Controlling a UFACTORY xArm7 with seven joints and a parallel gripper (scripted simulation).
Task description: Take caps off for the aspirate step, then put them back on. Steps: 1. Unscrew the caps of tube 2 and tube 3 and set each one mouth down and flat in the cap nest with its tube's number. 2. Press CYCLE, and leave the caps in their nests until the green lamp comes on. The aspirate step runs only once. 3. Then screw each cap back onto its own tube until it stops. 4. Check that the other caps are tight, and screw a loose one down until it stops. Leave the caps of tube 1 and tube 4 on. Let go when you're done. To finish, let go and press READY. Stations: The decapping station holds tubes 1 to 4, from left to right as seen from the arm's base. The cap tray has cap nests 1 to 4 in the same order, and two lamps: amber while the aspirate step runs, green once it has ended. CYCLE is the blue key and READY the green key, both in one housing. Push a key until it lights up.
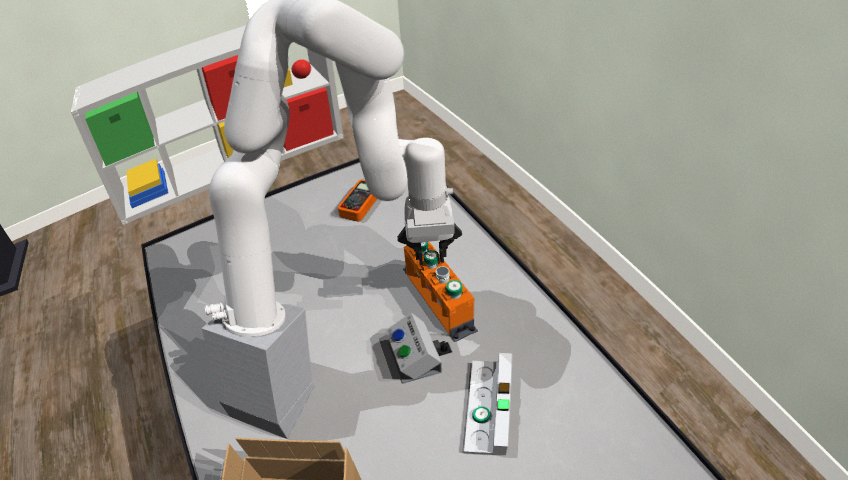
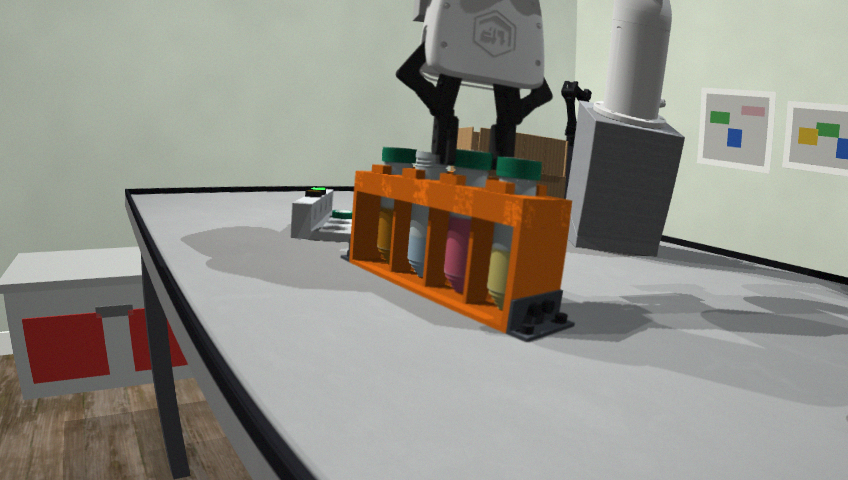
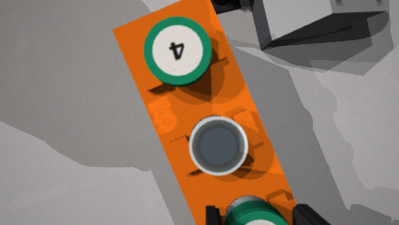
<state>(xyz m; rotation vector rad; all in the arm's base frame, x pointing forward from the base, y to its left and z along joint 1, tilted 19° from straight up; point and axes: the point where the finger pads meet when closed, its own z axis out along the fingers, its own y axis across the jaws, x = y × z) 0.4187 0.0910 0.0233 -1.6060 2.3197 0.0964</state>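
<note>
My hand is 1 cm above the cap 2. The rest, counted from my hand: cap 4 (10 cm to the right, 2 cm below, 1 cm ahead); tube 3 threaded neck (5 cm to the right, 1 cm below); cap 1 (5 cm to the left, 2 cm below).
</note>
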